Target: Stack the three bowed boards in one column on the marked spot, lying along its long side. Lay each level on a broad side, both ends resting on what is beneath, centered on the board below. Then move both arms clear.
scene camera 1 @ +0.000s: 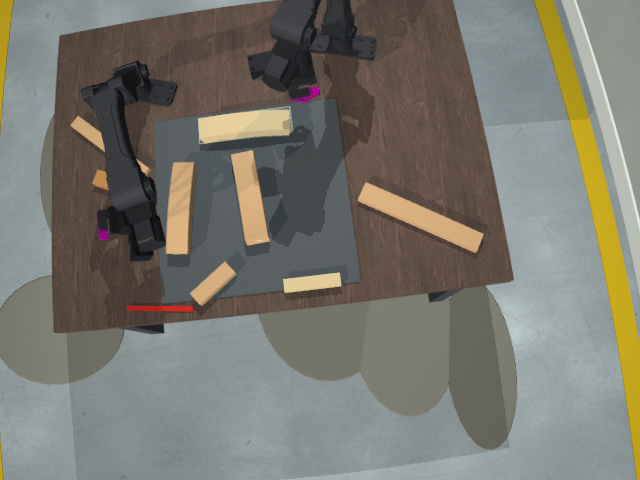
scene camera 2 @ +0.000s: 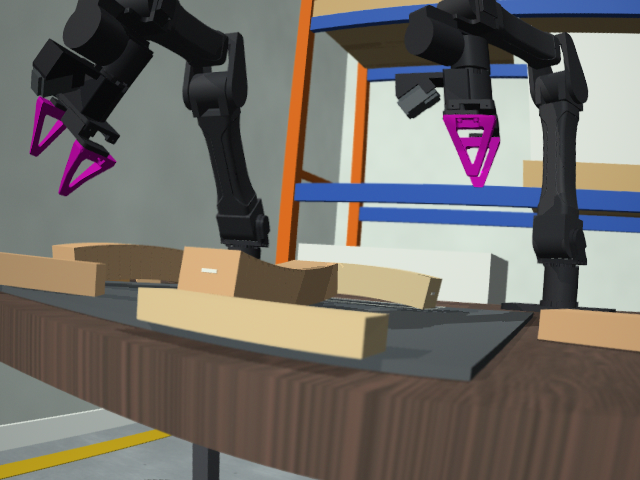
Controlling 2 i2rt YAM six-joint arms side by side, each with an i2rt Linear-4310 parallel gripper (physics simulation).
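Frame: origin at the left arm's base, x ahead, y left, z up, level; metres.
Seen in the pictures: left gripper, fingertip midpoint: (scene camera 1: 301, 83) (scene camera 2: 475, 182); right gripper, fingertip midpoint: (scene camera 1: 121, 236) (scene camera 2: 46, 174); left arm's base, link origin: (scene camera 1: 340, 44); right arm's base, link origin: (scene camera 1: 142, 90).
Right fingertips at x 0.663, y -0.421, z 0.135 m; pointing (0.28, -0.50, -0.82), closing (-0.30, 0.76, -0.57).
Note:
Offsets run from my right fingertips to a thing's top centre. "spot": to the spot under its first point. Level surfaces: height alone.
A pale bowed board {0.359 m back, 0.211 m left, 0.079 m down} (scene camera 1: 245, 125) (scene camera 2: 383, 285) lies lengthwise on the marked spot near the mat's back edge; the spot's thin outline shows around it. A tan bowed board {0.111 m back, 0.099 m left, 0.080 m down} (scene camera 1: 180, 209) (scene camera 2: 131, 260) lies on the mat's left part. Another tan bowed board {0.169 m back, 0.269 m left, 0.081 m down} (scene camera 1: 250, 198) (scene camera 2: 209, 273) lies near the middle, its near end bearing a small white mark. My left gripper (scene camera 1: 305, 95) (scene camera 2: 476, 180) is open and empty, high above the mat's back edge. My right gripper (scene camera 2: 49, 174) is open and empty, raised at the left; in scene camera 1 its arm partly hides it.
On the mat {0.129 m down} (scene camera 1: 320, 258) (scene camera 2: 439, 356) are a short pale block {0.016 m ahead, 0.458 m left, 0.111 m down} (scene camera 1: 312, 282) (scene camera 2: 253, 322) and a short tan block {0.060 m ahead, 0.218 m left, 0.102 m down} (scene camera 1: 213, 283) (scene camera 2: 49, 273). A long board (scene camera 1: 421, 217) (scene camera 2: 589, 329) lies right. A red strip {0.145 m ahead, 0.089 m left, 0.129 m down} (scene camera 1: 160, 308), an orange block {0.157 m back, 0.106 m right, 0.108 m down} (scene camera 1: 100, 179) and a thin board {spot: 0.287 m back, 0.226 m right, 0.117 m down} (scene camera 1: 88, 133) lie left.

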